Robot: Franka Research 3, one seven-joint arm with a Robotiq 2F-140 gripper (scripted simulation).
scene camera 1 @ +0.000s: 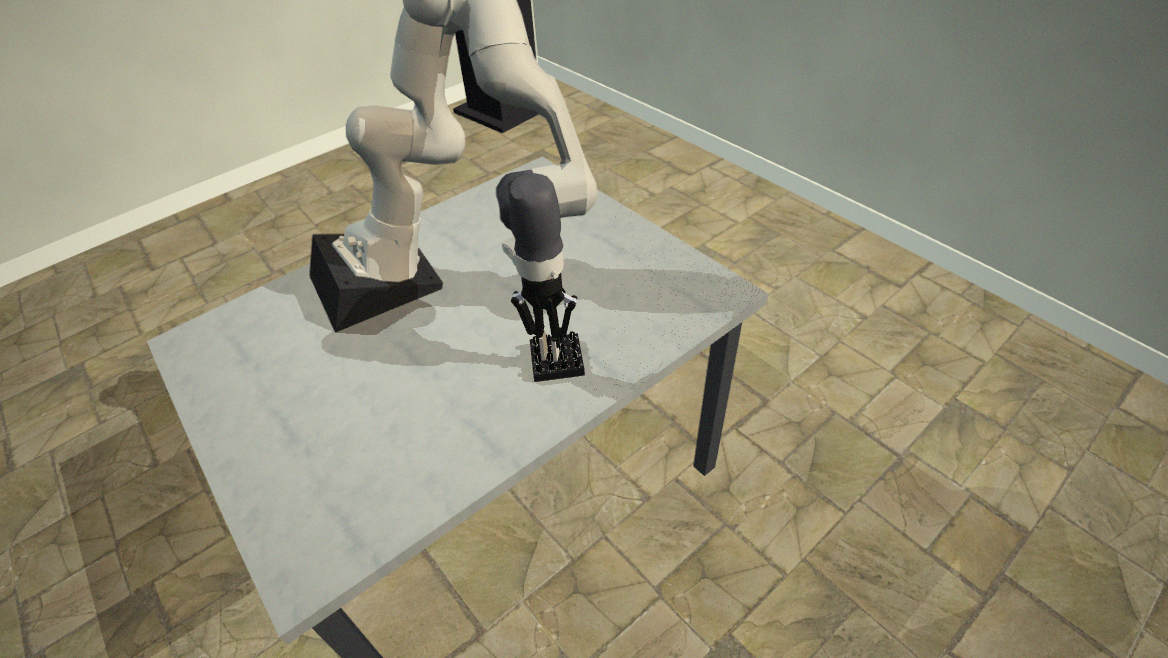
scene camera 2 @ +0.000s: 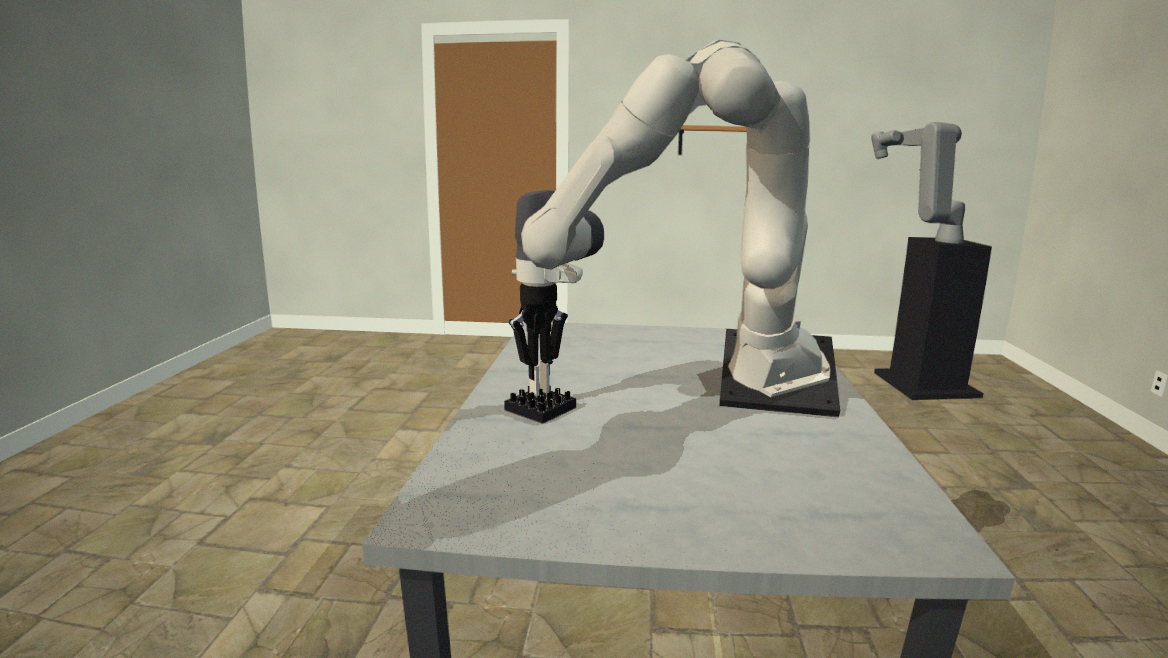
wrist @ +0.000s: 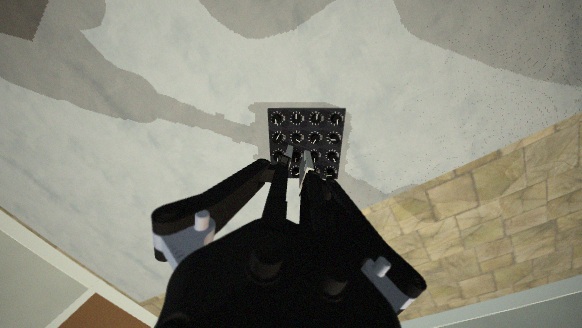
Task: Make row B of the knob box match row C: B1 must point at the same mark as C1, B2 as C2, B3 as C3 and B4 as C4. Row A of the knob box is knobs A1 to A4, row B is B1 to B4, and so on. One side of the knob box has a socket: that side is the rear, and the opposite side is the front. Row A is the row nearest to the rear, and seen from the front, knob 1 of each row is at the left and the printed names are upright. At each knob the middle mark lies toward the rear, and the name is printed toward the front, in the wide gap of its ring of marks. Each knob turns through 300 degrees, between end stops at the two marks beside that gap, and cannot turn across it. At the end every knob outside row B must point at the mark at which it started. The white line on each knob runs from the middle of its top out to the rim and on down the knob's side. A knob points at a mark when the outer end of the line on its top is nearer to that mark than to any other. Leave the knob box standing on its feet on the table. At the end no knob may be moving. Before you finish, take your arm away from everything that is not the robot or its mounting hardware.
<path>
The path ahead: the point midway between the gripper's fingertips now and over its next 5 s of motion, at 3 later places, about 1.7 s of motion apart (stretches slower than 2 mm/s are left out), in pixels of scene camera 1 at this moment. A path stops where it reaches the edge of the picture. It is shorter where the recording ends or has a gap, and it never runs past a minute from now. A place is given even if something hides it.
My gripper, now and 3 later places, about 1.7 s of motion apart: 550,356; 548,343; 548,341; 548,339
</path>
